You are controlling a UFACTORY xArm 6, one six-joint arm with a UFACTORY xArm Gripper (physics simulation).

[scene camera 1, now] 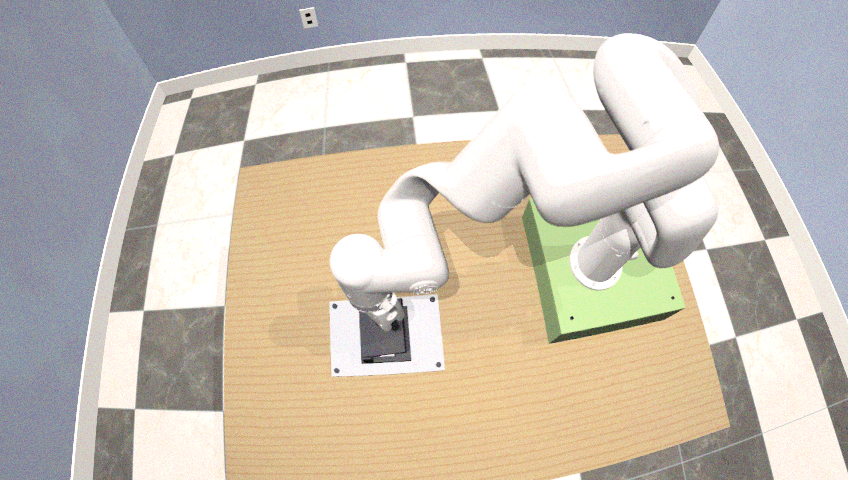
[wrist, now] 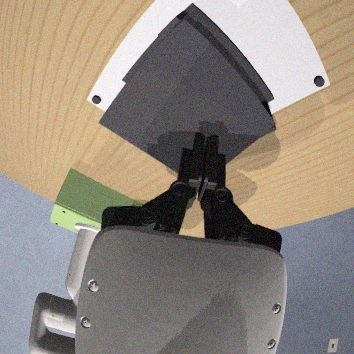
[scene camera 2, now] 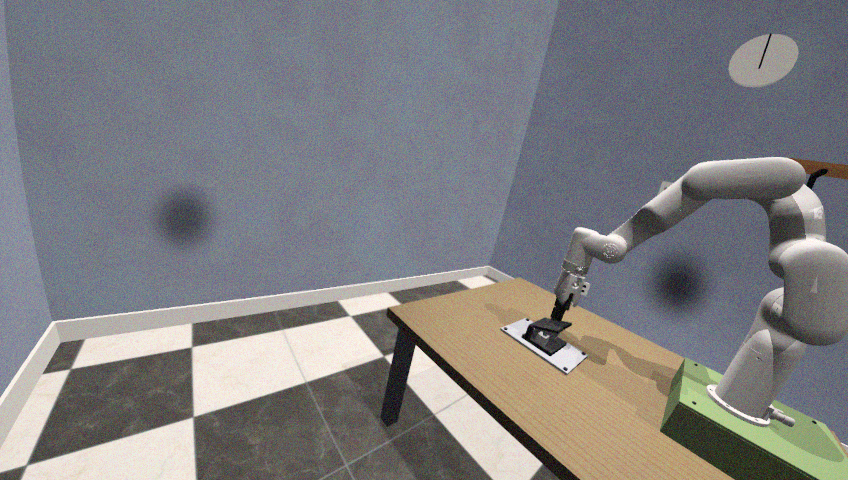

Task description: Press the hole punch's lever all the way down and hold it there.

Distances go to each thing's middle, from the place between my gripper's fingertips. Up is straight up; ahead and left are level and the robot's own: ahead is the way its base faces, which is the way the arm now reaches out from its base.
The broad flat lever [scene camera 1: 375, 341] is 2 cm to the left of my hand and 2 cm below it. From my hand the other things lie so: white mounting plate [scene camera 1: 426, 345]: 2 cm to the left, 9 cm below.
